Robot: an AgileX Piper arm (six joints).
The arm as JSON. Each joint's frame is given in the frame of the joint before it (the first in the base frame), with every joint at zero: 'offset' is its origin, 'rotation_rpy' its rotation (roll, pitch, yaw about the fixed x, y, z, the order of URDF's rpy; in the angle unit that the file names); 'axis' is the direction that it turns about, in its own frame. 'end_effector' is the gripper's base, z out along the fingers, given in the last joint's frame.
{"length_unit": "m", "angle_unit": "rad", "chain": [
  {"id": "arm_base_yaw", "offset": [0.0, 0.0, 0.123], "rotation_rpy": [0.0, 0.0, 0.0], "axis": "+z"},
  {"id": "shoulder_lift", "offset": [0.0, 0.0, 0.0], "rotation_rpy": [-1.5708, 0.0, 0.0], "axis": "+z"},
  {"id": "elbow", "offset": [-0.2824, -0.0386, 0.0], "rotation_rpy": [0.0, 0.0, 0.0], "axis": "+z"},
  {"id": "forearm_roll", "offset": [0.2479, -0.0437, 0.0], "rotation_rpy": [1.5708, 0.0, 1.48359], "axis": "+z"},
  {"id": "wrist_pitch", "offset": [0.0, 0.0, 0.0], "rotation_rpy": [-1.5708, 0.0, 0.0], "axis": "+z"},
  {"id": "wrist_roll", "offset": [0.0, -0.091, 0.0], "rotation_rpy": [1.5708, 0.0, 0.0], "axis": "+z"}
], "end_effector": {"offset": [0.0, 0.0, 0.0], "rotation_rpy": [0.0, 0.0, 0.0]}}
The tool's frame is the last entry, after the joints.
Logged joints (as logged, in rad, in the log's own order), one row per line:
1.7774, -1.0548, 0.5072, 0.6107, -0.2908, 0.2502
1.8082, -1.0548, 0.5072, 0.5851, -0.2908, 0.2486
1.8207, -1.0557, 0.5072, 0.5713, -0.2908, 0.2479
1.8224, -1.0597, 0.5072, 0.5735, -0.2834, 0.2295
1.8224, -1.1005, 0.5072, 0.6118, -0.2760, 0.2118
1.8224, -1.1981, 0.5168, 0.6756, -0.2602, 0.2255
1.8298, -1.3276, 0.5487, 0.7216, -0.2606, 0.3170
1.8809, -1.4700, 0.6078, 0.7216, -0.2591, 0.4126
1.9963, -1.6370, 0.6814, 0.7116, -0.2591, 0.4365
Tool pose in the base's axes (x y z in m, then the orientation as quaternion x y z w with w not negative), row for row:
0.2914, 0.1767, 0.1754, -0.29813, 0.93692, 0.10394, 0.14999
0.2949, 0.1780, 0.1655, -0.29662, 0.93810, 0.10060, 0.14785
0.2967, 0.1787, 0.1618, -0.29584, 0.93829, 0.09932, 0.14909
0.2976, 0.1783, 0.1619, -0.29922, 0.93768, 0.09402, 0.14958
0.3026, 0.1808, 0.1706, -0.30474, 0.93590, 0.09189, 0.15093
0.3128, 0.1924, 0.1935, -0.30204, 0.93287, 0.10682, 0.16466
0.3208, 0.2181, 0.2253, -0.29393, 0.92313, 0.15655, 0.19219
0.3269, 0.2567, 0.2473, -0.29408, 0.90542, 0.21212, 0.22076
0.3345, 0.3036, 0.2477, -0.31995, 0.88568, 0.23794, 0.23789
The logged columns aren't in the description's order. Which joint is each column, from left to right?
Columns, left to right: shoulder_lift, elbow, arm_base_yaw, wrist_pitch, wrist_roll, forearm_roll.
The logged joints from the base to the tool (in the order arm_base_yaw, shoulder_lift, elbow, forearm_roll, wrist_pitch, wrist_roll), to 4 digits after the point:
0.5072, 1.7774, -1.0548, 0.2502, 0.6107, -0.2908
0.5072, 1.8082, -1.0548, 0.2486, 0.5851, -0.2908
0.5072, 1.8207, -1.0557, 0.2479, 0.5713, -0.2908
0.5072, 1.8224, -1.0597, 0.2295, 0.5735, -0.2834
0.5072, 1.8224, -1.1005, 0.2118, 0.6118, -0.2760
0.5168, 1.8224, -1.1981, 0.2255, 0.6756, -0.2602
0.5487, 1.8298, -1.3276, 0.3170, 0.7216, -0.2606
0.6078, 1.8809, -1.4700, 0.4126, 0.7216, -0.2591
0.6814, 1.9963, -1.6370, 0.4365, 0.7116, -0.2591

